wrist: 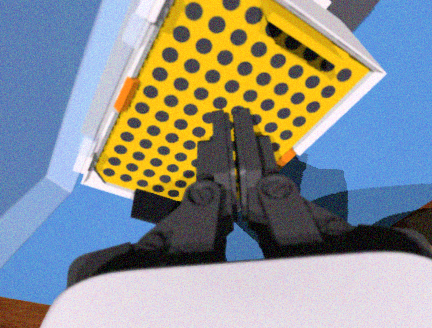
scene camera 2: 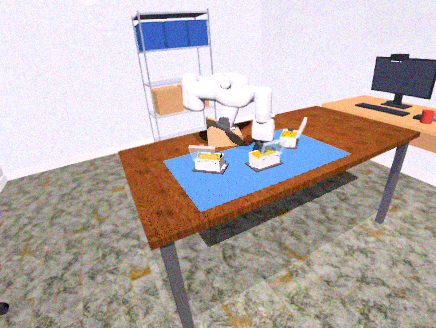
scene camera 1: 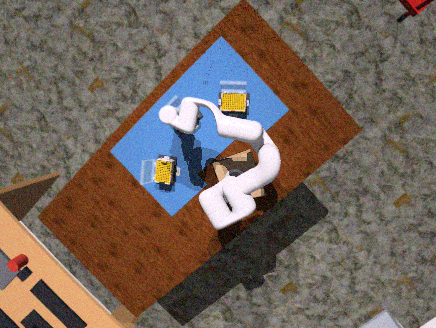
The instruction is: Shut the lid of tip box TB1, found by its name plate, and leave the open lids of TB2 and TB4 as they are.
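Seen in the pictures: gripper, fingertip midpoint: (wrist: 232, 135) (scene camera 2: 262, 152); arm's base at its link origin: (scene camera 2: 224, 126).
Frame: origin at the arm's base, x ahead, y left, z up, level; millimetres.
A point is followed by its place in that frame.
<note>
My gripper (scene camera 2: 258, 145) {z -27, x 394, y 69 mm} (wrist: 232, 135) {z -27, x 394, y 69 mm} is shut and empty, its tips over the yellow tip rack of the middle tip box (scene camera 2: 265, 159) {z -19, x 472, y 45 mm} (wrist: 232, 72). Contact cannot be told. This box's clear lid (scene camera 1: 173, 102) {z 29, x 485, y 62 mm} (scene camera 2: 273, 146) {z 40, x 487, y 74 mm} (wrist: 75, 107) {z -20, x 456, y 93 mm} stands open; the arm hides most of the box in scene camera 1. A second tip box (scene camera 1: 233, 102) (scene camera 2: 209, 163) {z -22, x 404, y -197 mm} has its clear lid (scene camera 1: 233, 86) {z 10, x 398, y -219 mm} (scene camera 2: 202, 149) {z 52, x 415, y -224 mm} open. A third tip box (scene camera 1: 165, 171) {z -27, x 222, y 301 mm} (scene camera 2: 289, 137) {z -19, x 280, y 288 mm} also has its lid (scene camera 1: 148, 171) {z 6, x 268, y 367 mm} (scene camera 2: 302, 127) {z 38, x 320, y 332 mm} open. No name plate is legible, so which box is TB1 cannot be told.
The boxes stand on a blue mat (scene camera 1: 135, 142) {z -84, x 440, y 379 mm} (scene camera 2: 215, 192) {z -84, x 554, y -214 mm} on the brown table (scene camera 1: 95, 225) {z -88, x 166, y 878 mm} (scene camera 2: 142, 200) {z -87, x 499, y -507 mm}. The arm's base stands by a tan block (scene camera 2: 220, 136) {z -21, x 108, y -60 mm} behind the mat. A desk (scene camera 1: 55, 270) (scene camera 2: 365, 101) with a monitor (scene camera 2: 402, 77) is beside the table.
</note>
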